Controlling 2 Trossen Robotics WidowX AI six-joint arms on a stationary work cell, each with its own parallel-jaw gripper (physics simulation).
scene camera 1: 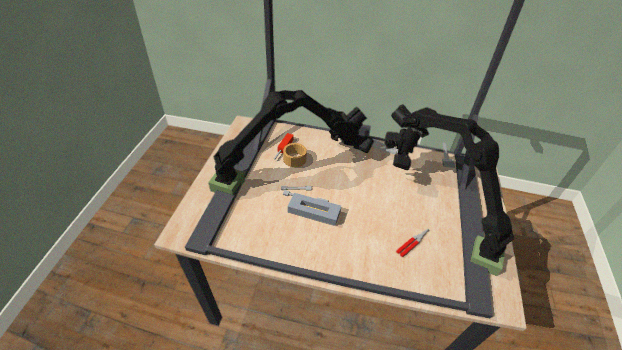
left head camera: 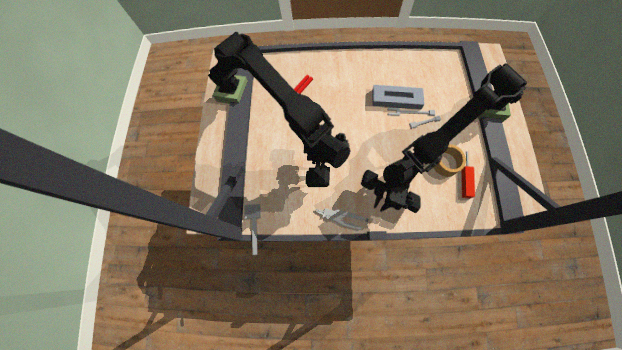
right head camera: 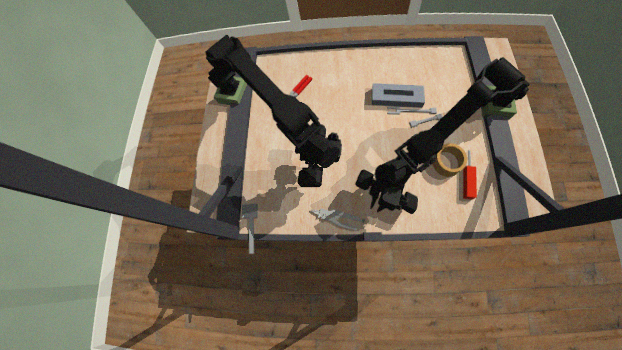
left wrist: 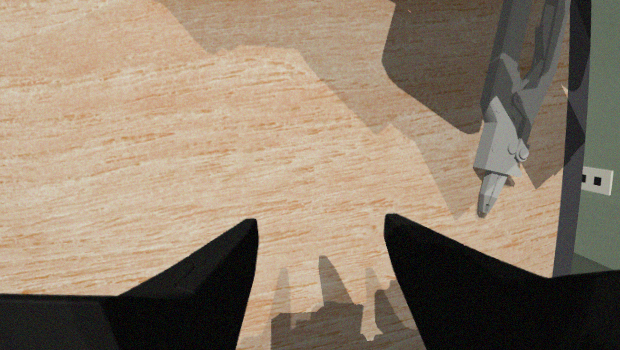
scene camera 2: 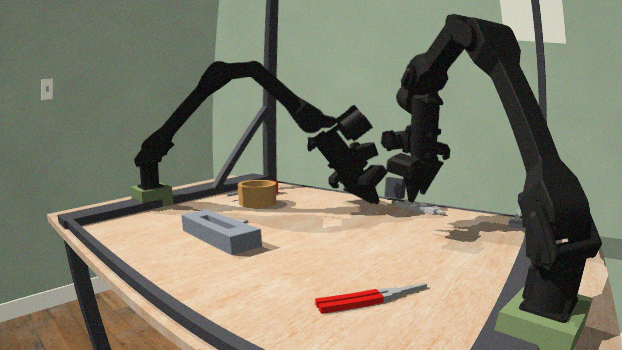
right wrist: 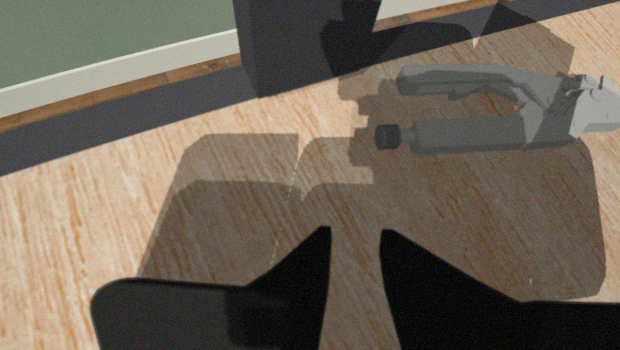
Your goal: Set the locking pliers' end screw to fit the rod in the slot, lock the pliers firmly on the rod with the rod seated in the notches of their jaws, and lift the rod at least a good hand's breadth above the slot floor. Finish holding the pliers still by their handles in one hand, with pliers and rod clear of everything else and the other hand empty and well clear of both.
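Places are measured from the left arm's base along level axes (x ahead, y left, z up), in metres.
Where they show: left gripper, fingertip midpoint: (left head camera: 323, 167) (right head camera: 319, 167) (left wrist: 321, 227) (scene camera 2: 416, 197); right gripper, fingertip midpoint: (scene camera 1: 358, 145) (left head camera: 377, 209) (right head camera: 374, 209) (scene camera 2: 375, 202) (right wrist: 355, 239); left arm's base at its link origin: (scene camera 1: 489, 251) (left head camera: 229, 85) (right head camera: 229, 87) (scene camera 2: 549, 304); right arm's base at its link origin: (scene camera 1: 226, 177) (scene camera 2: 150, 186).
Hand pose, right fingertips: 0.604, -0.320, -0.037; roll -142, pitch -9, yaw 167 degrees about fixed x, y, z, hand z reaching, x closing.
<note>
Each offset is from my right fingertips to the centre of the thing, as dx, dy, dz. "*": to the spot under its first point.
The grey locking pliers {-0.106, -0.052, -0.001} (left head camera: 345, 220) (right head camera: 332, 217) (left wrist: 495, 145) (right wrist: 465, 136) lie flat on the table by its front edge in the head views. Their dark end screw {-0.025, -0.042, -0.002} (right wrist: 387, 136) points away from the jaws. My left gripper (left wrist: 321, 227) (scene camera 2: 417, 196) is open and empty above the table, to the jaw side of the pliers. My right gripper (right wrist: 355, 239) (left head camera: 380, 207) (right head camera: 375, 208) is narrowly open and empty, past the handle ends and apart from them. The grey slotted block {+0.006, +0.415, +0.009} (left head camera: 398, 103) (right head camera: 398, 101) (scene camera 1: 314, 215) (scene camera 2: 245, 243) stands far back. A thin tan strip shows in its slot; the rod is not clear.
Two wrenches {+0.065, +0.374, -0.005} (left head camera: 415, 112) {+0.118, +0.347, -0.005} (left head camera: 425, 122) lie beside the block. A tan ring {+0.204, +0.206, +0.017} (scene camera 1: 295, 159) (scene camera 2: 257, 196) and red screwdriver {+0.277, +0.180, +0.007} (left head camera: 468, 182) lie right in the head views. Red-handled pliers {-0.358, +0.367, -0.003} (scene camera 1: 411, 243) (scene camera 2: 350, 300) and a hammer {* -0.351, -0.188, +0.000} (left head camera: 254, 241) lie left there. A dark post {+0.008, -0.084, +0.024} (right wrist: 290, 45) rises by the edge.
</note>
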